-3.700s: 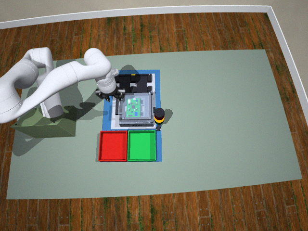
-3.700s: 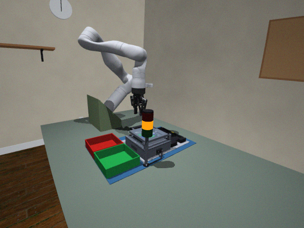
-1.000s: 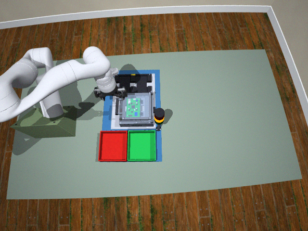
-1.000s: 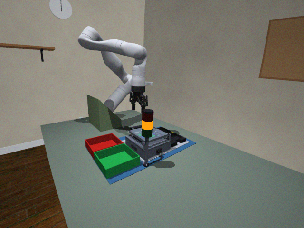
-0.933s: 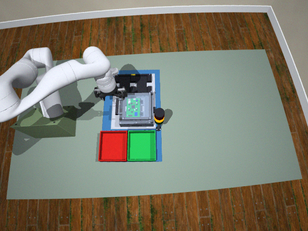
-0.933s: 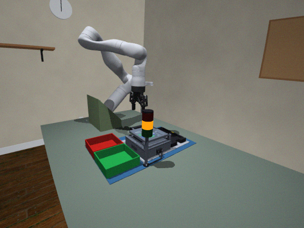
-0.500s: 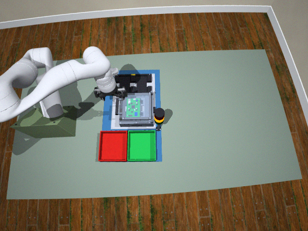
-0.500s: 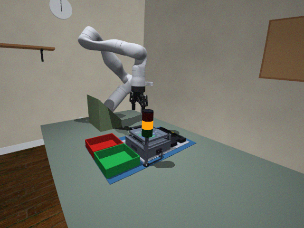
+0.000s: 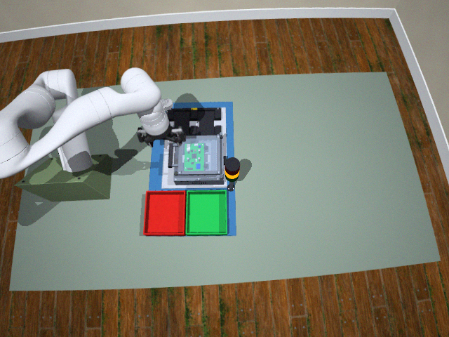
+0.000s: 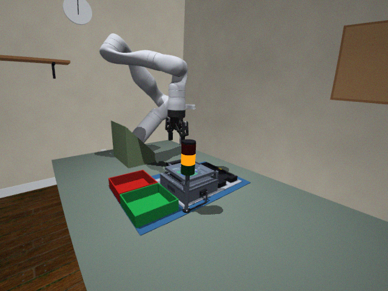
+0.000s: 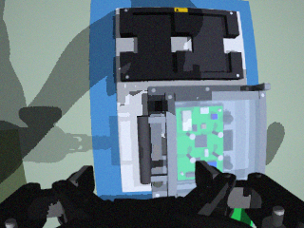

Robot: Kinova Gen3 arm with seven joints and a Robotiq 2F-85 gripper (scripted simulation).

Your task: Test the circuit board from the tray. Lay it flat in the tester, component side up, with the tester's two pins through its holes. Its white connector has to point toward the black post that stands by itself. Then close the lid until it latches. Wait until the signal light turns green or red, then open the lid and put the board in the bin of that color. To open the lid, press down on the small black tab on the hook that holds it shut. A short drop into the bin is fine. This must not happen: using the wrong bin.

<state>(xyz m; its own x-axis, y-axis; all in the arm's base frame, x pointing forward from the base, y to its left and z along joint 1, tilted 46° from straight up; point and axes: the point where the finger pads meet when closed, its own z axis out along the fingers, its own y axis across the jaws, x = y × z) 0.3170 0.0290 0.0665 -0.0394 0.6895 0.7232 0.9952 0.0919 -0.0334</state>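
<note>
The black latch hook is 10 cm below my hand, 6 cm to the left of it and 2 cm ahead of it. Round my hand: nest (12 cm below, 9 cm ahead, 1 cm to the left); green circuit board (12 cm below, 8 cm ahead); clear lid (10 cm below, 9 cm ahead).
</note>
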